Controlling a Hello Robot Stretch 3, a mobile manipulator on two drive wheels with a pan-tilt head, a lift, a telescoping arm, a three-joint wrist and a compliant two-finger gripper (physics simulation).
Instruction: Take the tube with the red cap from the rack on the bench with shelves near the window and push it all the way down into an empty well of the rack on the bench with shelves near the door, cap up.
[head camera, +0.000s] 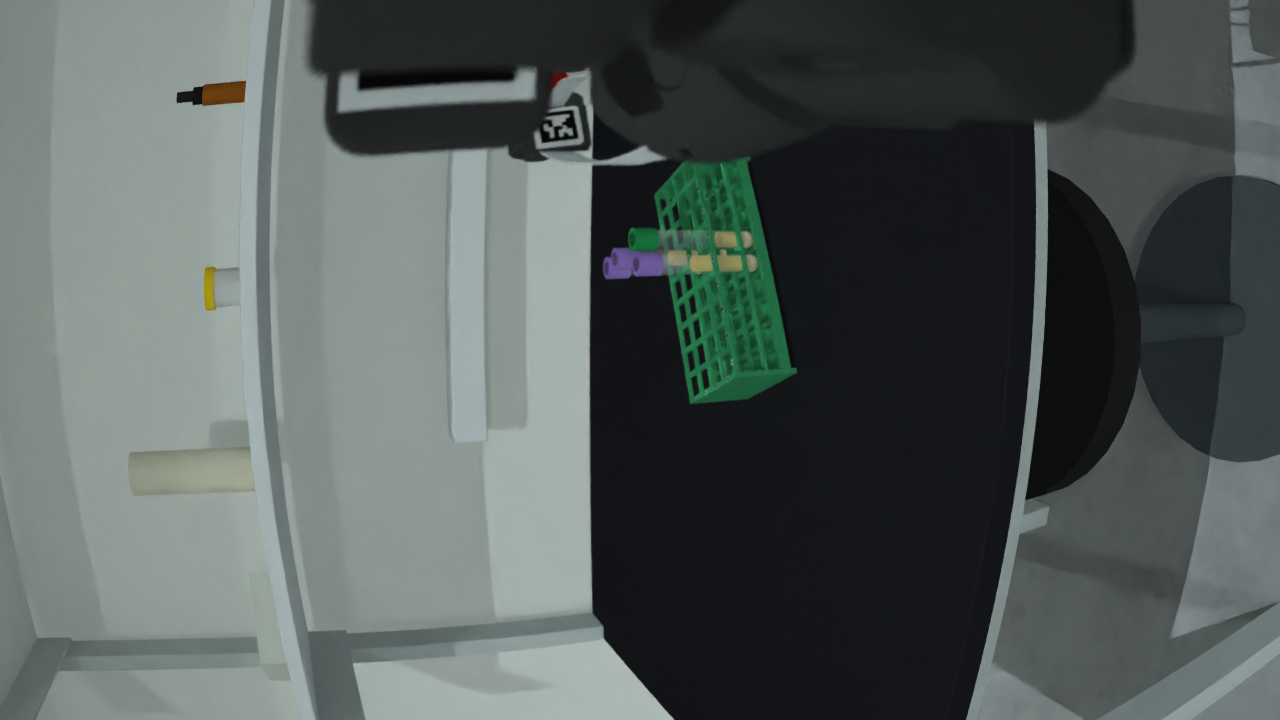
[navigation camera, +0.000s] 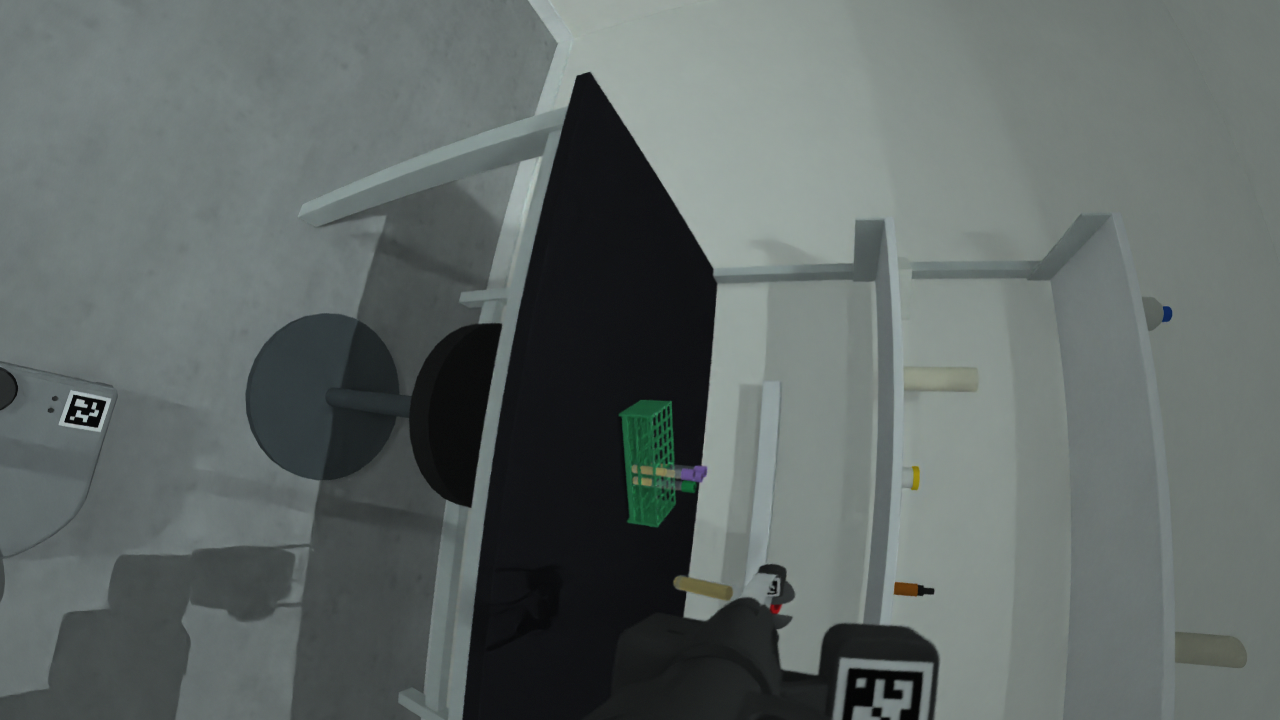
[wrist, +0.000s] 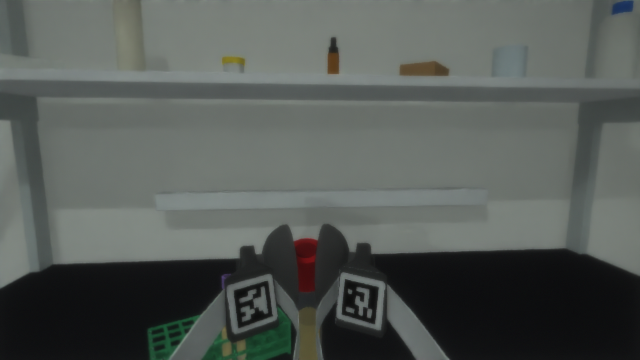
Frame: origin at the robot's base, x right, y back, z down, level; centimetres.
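Where they show: gripper, fingertip midpoint: (navigation camera: 771, 599).
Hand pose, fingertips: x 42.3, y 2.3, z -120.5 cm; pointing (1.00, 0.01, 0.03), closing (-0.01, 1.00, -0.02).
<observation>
Each offset is from my fingertips to the top centre of the thing. "spot": to the spot under its first point. Level surfaces: height alone.
The tube with the red cap {dz -1.0, dx +0.4, dy +0.1 cm} (head camera: 558, 78) (navigation camera: 702, 588) (wrist: 307, 335) hangs upright, cap up, between the fingers of my gripper (navigation camera: 776, 598) (wrist: 305, 252), which is shut on the cap. The tube's lower end is above the black bench top {dz +29.0 cm} (head camera: 805, 537) (navigation camera: 608, 223) (wrist: 475, 310). A green rack {spot: dz +26.0, dx +26.3, dy -21.1 cm} (head camera: 747, 385) (navigation camera: 646, 409) (wrist: 280, 340) stands on the bench, lower and to the left of the gripper in the wrist view. It holds a green-capped tube {spot: dz +17.7, dx +29.1, dy -9.3 cm} (head camera: 643, 238) and several purple-capped tubes {spot: dz +17.7, dx +28.1, dy -11.3 cm} (head camera: 647, 264) (navigation camera: 693, 472); many wells are empty. The arm hides part of the rack's surroundings in the head view.
A shelf {dz -14.8 cm} (head camera: 262, 358) (navigation camera: 887, 447) (wrist: 320, 89) above the bench carries a cream cylinder (wrist: 129, 35), a yellow-lidded jar (wrist: 233, 64), a dropper bottle (wrist: 333, 61), a brown box (wrist: 424, 69) and a pale blue beaker (wrist: 509, 61). A stool {dz +54.4, dx +24.7, dy -17.3 cm} (head camera: 1083, 340) (navigation camera: 460, 416) stands at the bench's front edge.
</observation>
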